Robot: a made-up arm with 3 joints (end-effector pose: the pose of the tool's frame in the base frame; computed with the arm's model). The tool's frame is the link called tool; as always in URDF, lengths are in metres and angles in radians. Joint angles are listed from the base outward.
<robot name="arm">
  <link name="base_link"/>
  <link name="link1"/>
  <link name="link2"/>
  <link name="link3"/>
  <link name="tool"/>
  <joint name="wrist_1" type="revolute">
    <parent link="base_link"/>
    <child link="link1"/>
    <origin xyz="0 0 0.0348"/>
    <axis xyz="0 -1 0"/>
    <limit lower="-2.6" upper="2.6" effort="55" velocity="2"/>
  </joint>
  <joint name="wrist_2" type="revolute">
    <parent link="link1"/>
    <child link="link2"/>
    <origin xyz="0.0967 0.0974 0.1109"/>
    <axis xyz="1 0 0"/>
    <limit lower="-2.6" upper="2.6" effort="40" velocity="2.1"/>
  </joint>
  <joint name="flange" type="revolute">
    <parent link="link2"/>
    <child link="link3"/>
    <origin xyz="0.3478 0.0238 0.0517"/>
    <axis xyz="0 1 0"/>
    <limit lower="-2.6" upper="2.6" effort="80" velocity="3.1"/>
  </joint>
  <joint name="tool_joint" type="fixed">
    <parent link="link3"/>
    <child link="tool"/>
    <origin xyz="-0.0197 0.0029 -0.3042"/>
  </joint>
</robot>
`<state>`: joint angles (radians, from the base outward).
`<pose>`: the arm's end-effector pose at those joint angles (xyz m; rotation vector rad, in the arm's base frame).
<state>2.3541 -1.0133 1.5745</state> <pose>-0.1888 0.1731 0.0449 0.3978 -0.7104 -0.9582</pose>
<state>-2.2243 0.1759 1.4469</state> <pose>0.0328 0.1178 -0.1669 -0.2201 -2.6032 0.0901</pose>
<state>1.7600 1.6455 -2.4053</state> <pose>-0.2405 -0.1677 0.6642 -1.8155 1.5487 0.6070</pose>
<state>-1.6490 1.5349 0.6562</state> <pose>0.1118 0.2755 -0.2180 1.6268 1.7525 -0.8812</pose>
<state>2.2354 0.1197 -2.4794</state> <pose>-0.7073 0.0905 0.3026 -0.1319 1.5663 0.0162</pose>
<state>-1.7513 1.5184 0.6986</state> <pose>0.0847 0.2671 -0.2183 1.6239 1.8620 -0.9435</pose>
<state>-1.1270 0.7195 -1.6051</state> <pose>0.4666 0.0895 -0.5729 0.1476 -0.4571 -0.7110</pose>
